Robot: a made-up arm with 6 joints. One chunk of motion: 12 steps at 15 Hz.
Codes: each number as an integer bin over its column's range. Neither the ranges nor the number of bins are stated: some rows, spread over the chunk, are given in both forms.
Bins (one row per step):
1: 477 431 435 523 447 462
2: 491 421 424 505 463 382
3: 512 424 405 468 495 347
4: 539 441 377 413 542 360
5: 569 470 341 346 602 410
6: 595 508 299 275 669 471
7: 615 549 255 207 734 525
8: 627 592 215 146 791 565
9: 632 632 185 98 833 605
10: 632 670 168 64 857 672
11: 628 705 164 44 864 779
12: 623 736 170 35 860 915
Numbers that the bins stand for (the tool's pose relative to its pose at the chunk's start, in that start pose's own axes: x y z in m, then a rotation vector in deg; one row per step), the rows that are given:
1: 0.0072 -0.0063 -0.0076 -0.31 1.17 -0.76
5: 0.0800 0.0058 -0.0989 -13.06 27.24 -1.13
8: 0.1258 0.0437 -0.2212 -27.48 59.02 -0.04
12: 0.1227 0.0884 -0.2649 -35.48 70.62 2.41
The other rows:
2: 0.0183 -0.0094 -0.0183 -1.60 3.86 -1.32
3: 0.0349 -0.0084 -0.0368 -4.27 9.24 -1.57
4: 0.0562 -0.0032 -0.0639 -8.23 17.15 -1.48
6: 0.1005 0.0176 -0.1397 -18.18 38.50 -0.70
7: 0.1163 0.0304 -0.1824 -23.08 49.44 -0.32
9: 0.1298 0.0561 -0.2504 -30.94 66.08 0.24
10: 0.1298 0.0679 -0.2669 -33.39 70.12 0.71
11: 0.1266 0.0788 -0.2708 -34.83 71.30 1.46

